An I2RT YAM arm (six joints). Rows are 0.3 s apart.
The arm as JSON. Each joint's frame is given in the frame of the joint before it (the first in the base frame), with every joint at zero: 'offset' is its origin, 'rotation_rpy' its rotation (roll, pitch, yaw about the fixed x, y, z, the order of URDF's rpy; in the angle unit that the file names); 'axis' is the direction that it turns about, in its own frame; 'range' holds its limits. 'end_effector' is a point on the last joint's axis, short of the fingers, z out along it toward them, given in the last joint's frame.
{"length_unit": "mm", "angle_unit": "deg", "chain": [
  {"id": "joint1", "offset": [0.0, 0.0, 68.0], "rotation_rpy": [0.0, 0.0, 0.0], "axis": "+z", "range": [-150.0, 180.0]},
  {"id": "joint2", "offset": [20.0, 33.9, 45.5], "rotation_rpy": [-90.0, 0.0, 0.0], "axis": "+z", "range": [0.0, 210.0]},
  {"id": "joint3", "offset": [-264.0, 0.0, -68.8], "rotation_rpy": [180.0, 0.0, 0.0], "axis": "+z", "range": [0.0, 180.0]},
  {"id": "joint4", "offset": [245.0, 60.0, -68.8], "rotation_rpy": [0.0, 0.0, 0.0], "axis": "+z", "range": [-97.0, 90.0]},
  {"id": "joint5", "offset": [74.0, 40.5, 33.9], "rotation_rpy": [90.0, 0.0, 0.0], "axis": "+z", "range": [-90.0, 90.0]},
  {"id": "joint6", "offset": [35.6, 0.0, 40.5], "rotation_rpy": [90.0, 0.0, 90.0], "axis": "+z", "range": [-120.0, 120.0]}
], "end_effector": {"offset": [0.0, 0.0, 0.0], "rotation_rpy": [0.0, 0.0, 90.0]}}
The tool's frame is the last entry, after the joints.
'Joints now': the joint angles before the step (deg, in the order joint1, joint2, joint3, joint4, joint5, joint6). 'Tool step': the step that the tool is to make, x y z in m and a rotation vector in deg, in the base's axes. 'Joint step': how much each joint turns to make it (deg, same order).
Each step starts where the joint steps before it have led.
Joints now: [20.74, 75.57, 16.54, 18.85, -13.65, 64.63]
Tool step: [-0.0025, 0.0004, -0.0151, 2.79, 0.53, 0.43]
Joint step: [0.00, 4.74, -2.64, 8.36, -2.12, 1.94]
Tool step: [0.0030, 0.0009, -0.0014, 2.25, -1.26, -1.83]
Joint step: [0.01, 2.03, -0.57, 5.25, 0.44, 2.53]
